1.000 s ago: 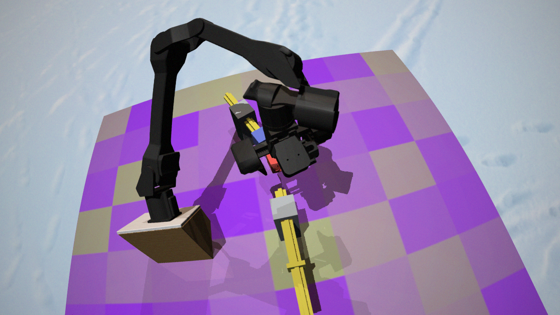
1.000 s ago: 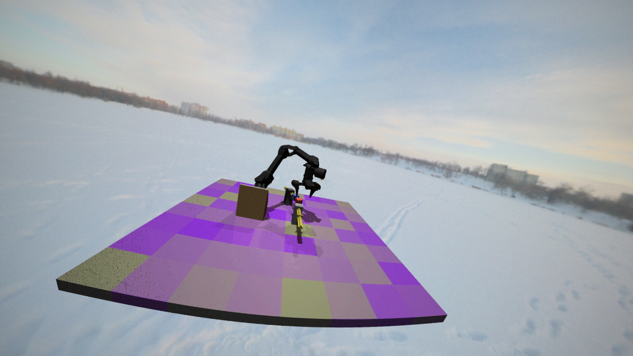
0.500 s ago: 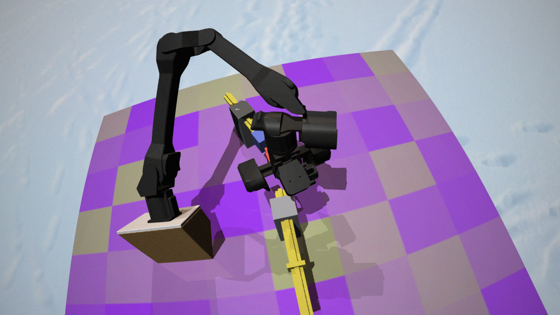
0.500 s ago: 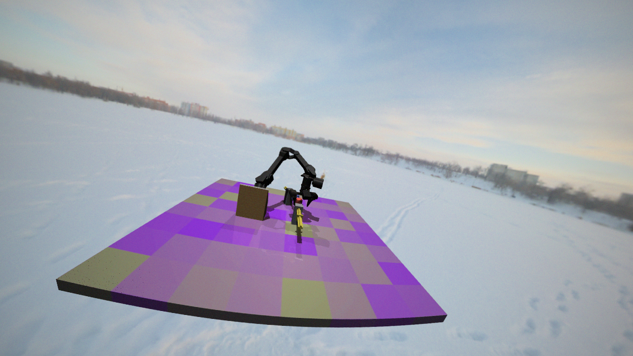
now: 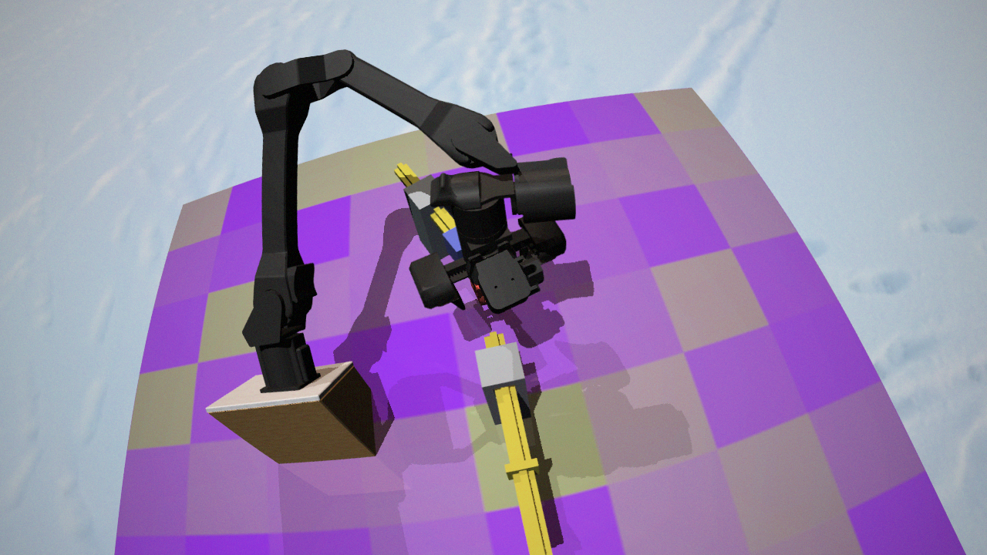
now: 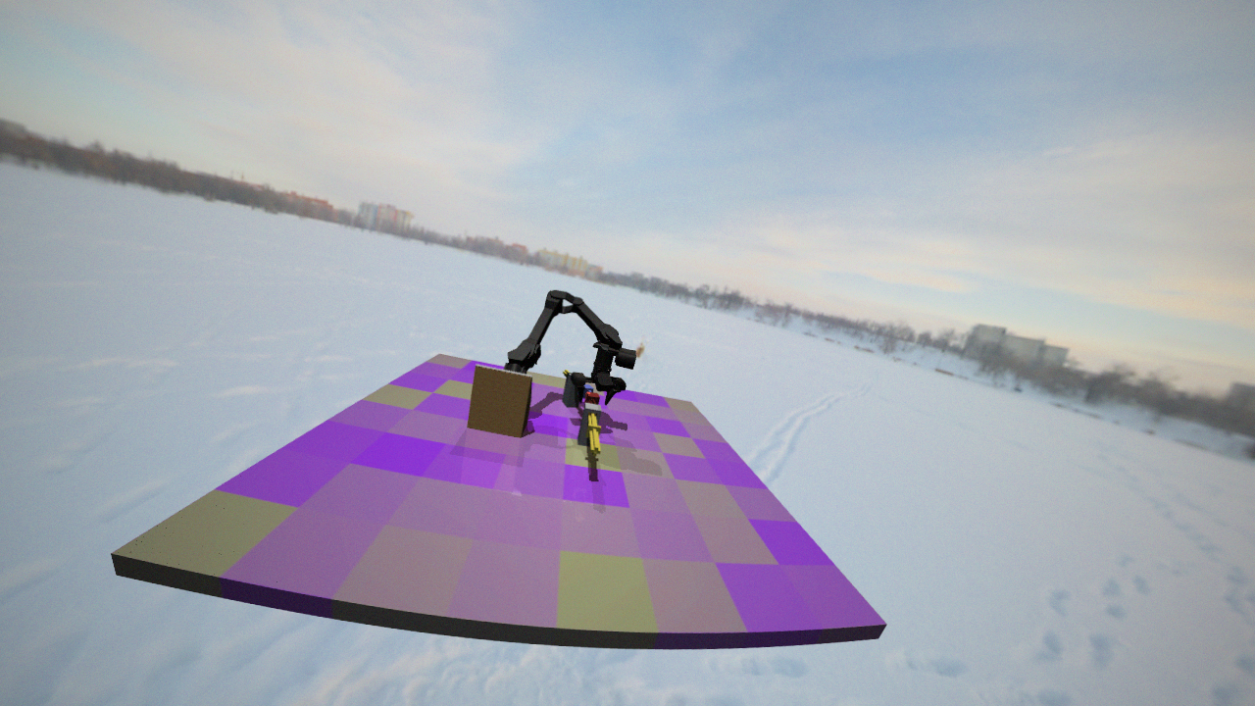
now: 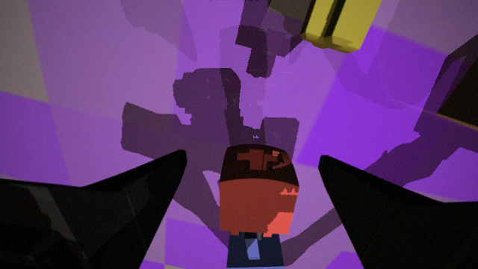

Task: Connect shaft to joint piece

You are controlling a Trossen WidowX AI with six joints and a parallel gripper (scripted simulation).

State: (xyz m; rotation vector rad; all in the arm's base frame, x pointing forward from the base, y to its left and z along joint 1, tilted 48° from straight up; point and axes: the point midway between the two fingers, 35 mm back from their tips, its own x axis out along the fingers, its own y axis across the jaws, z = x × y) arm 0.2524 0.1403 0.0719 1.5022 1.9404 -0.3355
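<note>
The red square joint piece is 20 mm to the left of my gripper tip, 10 mm behind it and 10 mm above it.
</note>
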